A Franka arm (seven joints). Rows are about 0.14 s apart.
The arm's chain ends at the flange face. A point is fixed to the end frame.
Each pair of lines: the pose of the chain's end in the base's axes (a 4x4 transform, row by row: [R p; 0 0 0 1], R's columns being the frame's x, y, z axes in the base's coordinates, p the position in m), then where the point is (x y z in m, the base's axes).
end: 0.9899 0.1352 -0.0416 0.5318; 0.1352 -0.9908 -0.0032 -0.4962; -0.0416 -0.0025 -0.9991 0.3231; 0 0 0 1
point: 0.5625 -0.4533 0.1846
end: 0.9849 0.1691 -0.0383 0.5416; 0.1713 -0.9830 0.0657 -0.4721; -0.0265 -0.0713 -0.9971 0.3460; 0 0 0 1
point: 0.5713 -0.4186 0.2110
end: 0.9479 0.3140 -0.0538 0.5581; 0.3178 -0.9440 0.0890 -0.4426; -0.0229 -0.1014 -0.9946 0.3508; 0 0 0 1
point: 0.5786 -0.3812 0.2174
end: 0.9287 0.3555 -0.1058 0.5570; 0.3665 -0.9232 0.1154 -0.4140; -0.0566 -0.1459 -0.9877 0.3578; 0 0 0 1
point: 0.5680 -0.3477 0.2257
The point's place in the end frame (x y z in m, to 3 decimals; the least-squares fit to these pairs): 0.042 -0.038 0.137
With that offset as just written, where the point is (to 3 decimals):
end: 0.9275 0.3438 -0.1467 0.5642; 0.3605 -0.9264 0.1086 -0.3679; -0.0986 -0.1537 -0.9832 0.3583; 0 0 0 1
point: 0.570 -0.303 0.225
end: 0.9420 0.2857 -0.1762 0.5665; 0.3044 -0.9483 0.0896 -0.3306; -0.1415 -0.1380 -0.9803 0.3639; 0 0 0 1
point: 0.571 -0.270 0.229
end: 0.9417 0.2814 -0.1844 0.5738; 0.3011 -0.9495 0.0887 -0.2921; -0.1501 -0.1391 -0.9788 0.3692; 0 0 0 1
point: 0.577 -0.231 0.234
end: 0.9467 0.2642 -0.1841 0.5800; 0.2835 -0.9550 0.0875 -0.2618; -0.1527 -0.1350 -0.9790 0.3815; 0 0 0 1
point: 0.585 -0.202 0.246
